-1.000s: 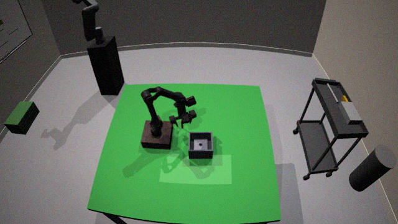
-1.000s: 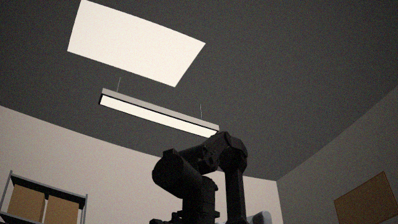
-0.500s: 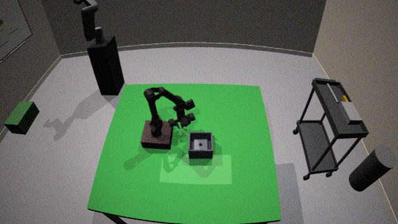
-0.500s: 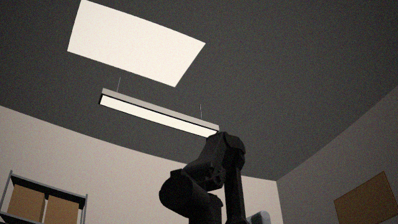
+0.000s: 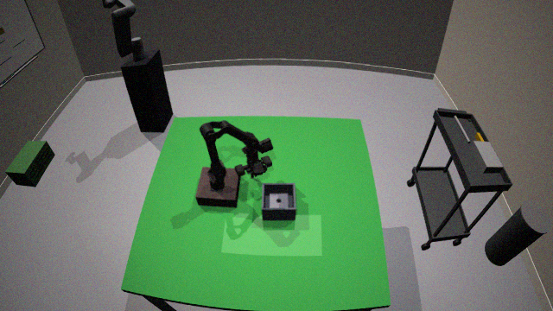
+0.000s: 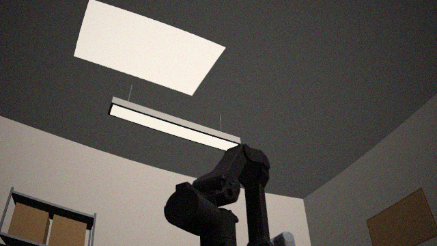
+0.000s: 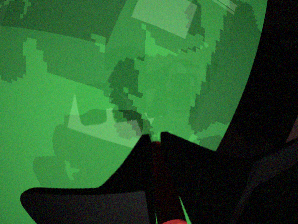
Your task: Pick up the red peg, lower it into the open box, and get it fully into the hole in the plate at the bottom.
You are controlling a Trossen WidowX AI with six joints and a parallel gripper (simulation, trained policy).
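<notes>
Right now the red peg is 20 mm to the left of my gripper tip, 10 mm behind it and 10 mm above it. From my gripper tip the other things lie so: pale plate 170 mm to the right, 140 mm ahead, 20 mm above; then grey box 170 mm to the right, 140 mm ahead.
</notes>
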